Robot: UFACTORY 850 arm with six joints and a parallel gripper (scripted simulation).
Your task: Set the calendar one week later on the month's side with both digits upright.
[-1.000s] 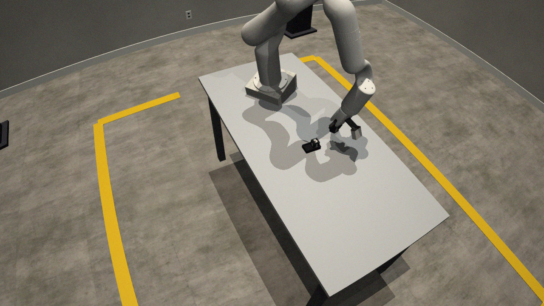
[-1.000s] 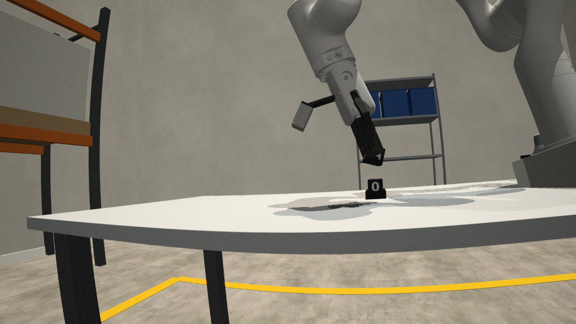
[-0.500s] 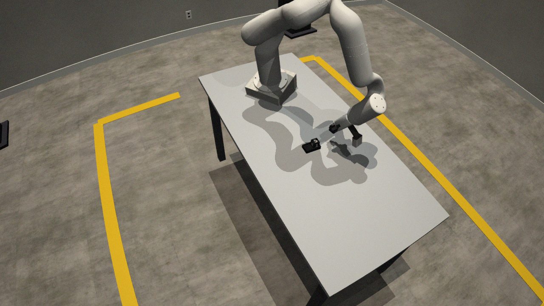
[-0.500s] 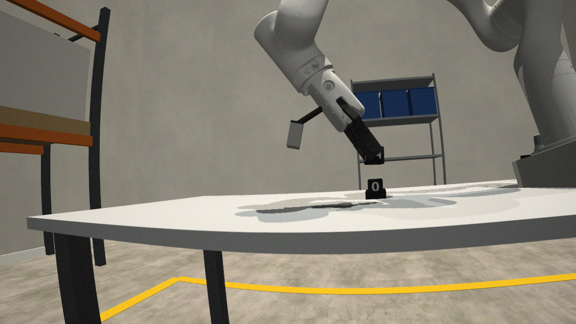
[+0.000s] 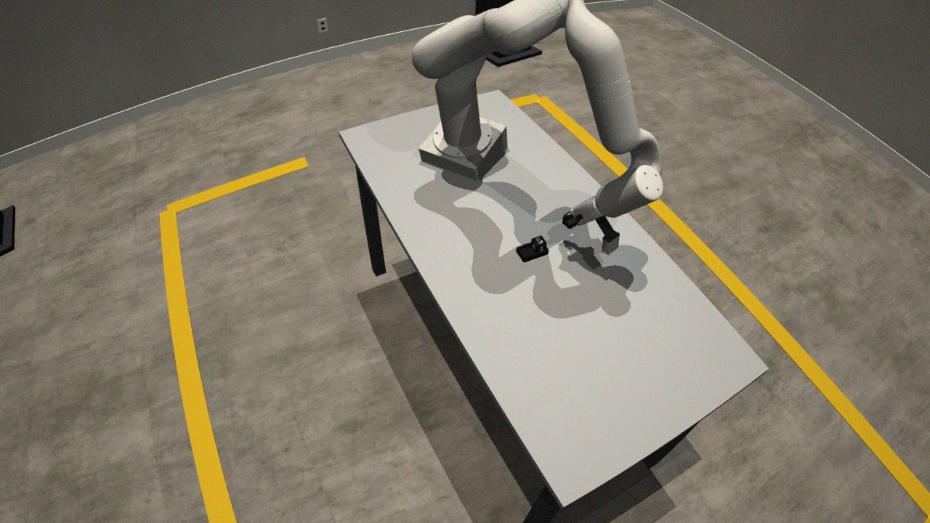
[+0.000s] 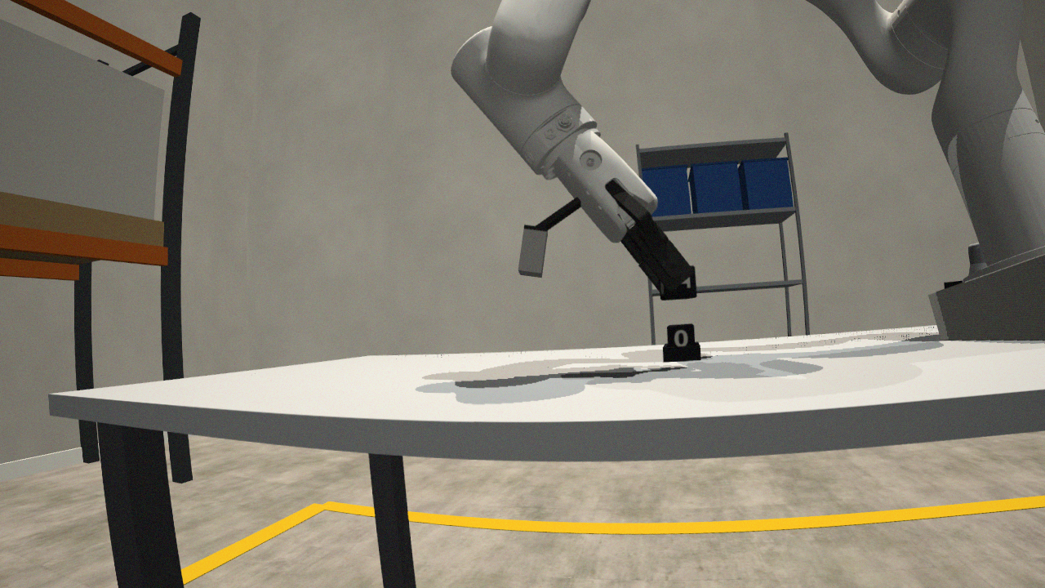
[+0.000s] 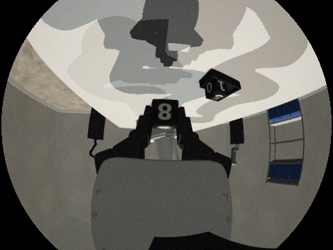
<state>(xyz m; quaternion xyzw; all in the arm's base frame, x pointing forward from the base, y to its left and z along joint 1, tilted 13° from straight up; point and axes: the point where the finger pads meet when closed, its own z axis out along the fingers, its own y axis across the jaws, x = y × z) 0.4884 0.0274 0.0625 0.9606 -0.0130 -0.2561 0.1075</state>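
My hand is 30 mm past the black tray, 110 mm to the left of it and 90 mm above it. The rest, counted from my hand: black cube: 10 mm behind, 20 mm below.
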